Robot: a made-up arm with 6 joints. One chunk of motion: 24 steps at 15 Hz.
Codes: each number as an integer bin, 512 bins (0 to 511) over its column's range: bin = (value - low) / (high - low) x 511, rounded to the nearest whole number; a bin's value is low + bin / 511 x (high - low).
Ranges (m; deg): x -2..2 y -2..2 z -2..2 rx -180..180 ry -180..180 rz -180..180
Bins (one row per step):
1: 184 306 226 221 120 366
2: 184 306 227 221 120 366
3: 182 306 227 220 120 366
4: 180 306 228 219 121 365
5: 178 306 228 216 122 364
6: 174 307 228 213 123 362
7: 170 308 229 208 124 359
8: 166 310 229 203 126 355
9: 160 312 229 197 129 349
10: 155 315 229 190 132 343
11: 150 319 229 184 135 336
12: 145 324 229 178 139 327
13: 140 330 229 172 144 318
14: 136 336 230 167 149 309
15: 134 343 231 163 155 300
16: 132 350 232 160 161 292
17: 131 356 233 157 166 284
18: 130 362 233 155 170 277
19: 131 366 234 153 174 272
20: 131 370 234 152 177 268
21: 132 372 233 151 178 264
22: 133 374 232 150 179 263
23: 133 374 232 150 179 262
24: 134 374 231 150 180 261
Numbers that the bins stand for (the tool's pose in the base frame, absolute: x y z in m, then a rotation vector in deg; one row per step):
1: -0.5597 0.3953 -0.2309 -24.31 -95.46 77.85
2: -0.5597 0.3953 -0.2231 -24.31 -95.46 77.85
3: -0.5753 0.3953 -0.2231 -25.01 -95.46 77.85
4: -0.5910 0.3953 -0.2153 -25.71 -94.76 77.14
5: -0.6067 0.3953 -0.2153 -27.83 -94.05 76.44
6: -0.6380 0.4031 -0.2153 -29.94 -93.35 75.03
7: -0.6693 0.4110 -0.2074 -33.46 -92.64 72.92
8: -0.7006 0.4266 -0.2074 -36.99 -91.23 70.10
9: -0.7476 0.4423 -0.2074 -41.21 -89.12 65.87
10: -0.7867 0.4658 -0.2074 -46.14 -87.01 61.64
11: -0.8258 0.4971 -0.2074 -50.37 -84.89 56.71
12: -0.8650 0.5362 -0.2074 -54.60 -82.07 50.37
13: -0.9041 0.5832 -0.2074 -58.83 -78.55 44.03
14: -0.9354 0.6301 -0.1996 -62.35 -75.03 37.69
15: -0.9511 0.6849 -0.1918 -65.17 -70.80 31.35
16: -0.9667 0.7397 -0.1840 -67.28 -66.58 25.71
17: -0.9746 0.7867 -0.1761 -69.39 -63.05 20.08
18: -0.9824 0.8337 -0.1761 -70.80 -60.23 15.15
19: -0.9746 0.8650 -0.1683 -72.21 -57.42 11.62
20: -0.9746 0.8963 -0.1683 -72.92 -55.30 8.81
21: -0.9667 0.9119 -0.1761 -73.62 -54.60 5.99
22: -0.9589 0.9276 -0.1840 -74.32 -53.89 5.28
23: -0.9589 0.9276 -0.1840 -74.32 -53.89 4.58
24: -0.9511 0.9276 -0.1918 -74.32 -53.19 3.87

